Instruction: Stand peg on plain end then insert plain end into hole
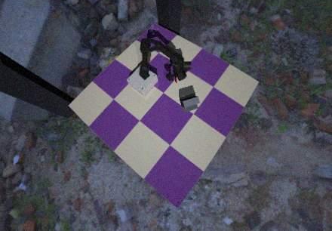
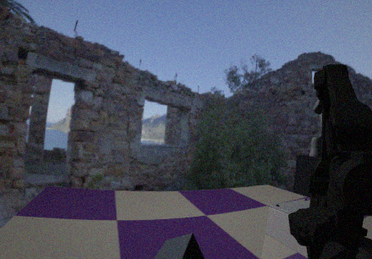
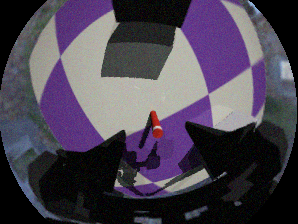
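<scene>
The red peg is 1 cm below my gripper tip. Also, from my gripper tip: sloped grey panel: 23 cm ahead, 8 cm to the right, 1 cm below.
</scene>
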